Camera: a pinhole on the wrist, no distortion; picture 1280 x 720 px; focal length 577.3 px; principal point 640.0 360.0 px. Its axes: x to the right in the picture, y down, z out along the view. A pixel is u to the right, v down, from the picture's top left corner.
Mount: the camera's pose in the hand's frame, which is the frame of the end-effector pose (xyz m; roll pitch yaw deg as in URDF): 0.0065 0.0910 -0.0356 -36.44 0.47 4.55
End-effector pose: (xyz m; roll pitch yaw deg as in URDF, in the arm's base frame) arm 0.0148 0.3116 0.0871 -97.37 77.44 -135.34
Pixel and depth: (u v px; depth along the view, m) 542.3 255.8 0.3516
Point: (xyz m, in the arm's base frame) 0.3948 0.3331 0.0878
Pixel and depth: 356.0 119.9 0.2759
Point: 0.3270 0.2911 0.1762
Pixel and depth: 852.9 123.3 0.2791
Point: 0.3032 0.2707 -0.0604
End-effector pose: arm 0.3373 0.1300 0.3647 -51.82 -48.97 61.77
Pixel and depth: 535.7 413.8 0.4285
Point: -0.0500 0.3685 0.2209
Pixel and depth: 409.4 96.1 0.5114
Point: -0.2472 0.1484 0.3237
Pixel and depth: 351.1 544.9 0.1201
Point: 0.2334 0.2466 0.2373
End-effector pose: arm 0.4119 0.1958 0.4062 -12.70 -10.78 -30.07
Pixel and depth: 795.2 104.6 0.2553
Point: 0.5445 0.3562 0.6122
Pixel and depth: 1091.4 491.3 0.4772
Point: 0.9546 0.5057 0.6351
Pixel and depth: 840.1 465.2 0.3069
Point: 0.6563 0.4670 0.5236
